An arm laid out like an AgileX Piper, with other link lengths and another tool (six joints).
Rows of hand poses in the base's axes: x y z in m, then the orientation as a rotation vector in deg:
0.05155 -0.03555 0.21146 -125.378 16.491 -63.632
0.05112 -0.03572 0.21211 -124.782 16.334 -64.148
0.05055 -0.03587 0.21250 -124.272 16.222 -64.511
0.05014 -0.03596 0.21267 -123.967 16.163 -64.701
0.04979 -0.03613 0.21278 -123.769 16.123 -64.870
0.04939 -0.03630 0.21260 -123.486 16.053 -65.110
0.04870 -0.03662 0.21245 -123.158 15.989 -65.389
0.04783 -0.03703 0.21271 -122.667 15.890 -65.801
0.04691 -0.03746 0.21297 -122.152 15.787 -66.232
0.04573 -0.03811 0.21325 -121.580 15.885 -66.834
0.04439 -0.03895 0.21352 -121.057 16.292 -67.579
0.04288 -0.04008 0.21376 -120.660 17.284 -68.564
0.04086 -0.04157 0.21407 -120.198 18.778 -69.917
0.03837 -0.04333 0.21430 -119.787 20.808 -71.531
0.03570 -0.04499 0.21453 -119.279 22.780 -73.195
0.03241 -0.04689 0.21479 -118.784 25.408 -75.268
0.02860 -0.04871 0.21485 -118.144 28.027 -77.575
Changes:
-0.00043 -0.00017 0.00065 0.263 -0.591 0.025
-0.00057 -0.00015 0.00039 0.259 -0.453 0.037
-0.00041 -0.00009 0.00017 0.166 -0.253 0.028
-0.00035 -0.00017 0.00011 0.090 -0.192 0.000
-0.00040 -0.00017 -0.00018 0.125 -0.277 0.009
-0.00069 -0.00032 -0.00015 0.148 -0.318 -0.002
-0.00087 -0.00041 0.00026 0.222 -0.474 0.001
-0.00092 -0.00043 0.00026 0.232 -0.497 -0.001
-0.00118 -0.00065 0.00028 0.265 -0.567 -0.198
-0.00134 -0.00084 0.00027 0.250 -0.546 -0.480
-0.00151 -0.00113 0.00024 0.207 -0.470 -1.007
-0.00202 -0.00149 0.00031 0.235 -0.570 -1.495
-0.00249 -0.00176 0.00023 0.207 -0.542 -1.987
-0.00267 -0.00166 0.00023 0.213 -0.621 -1.958
-0.00329 -0.00190 0.00026 0.156 -0.648 -2.593
-0.00381 -0.00182 0.00006 0.099 -0.827 -2.674

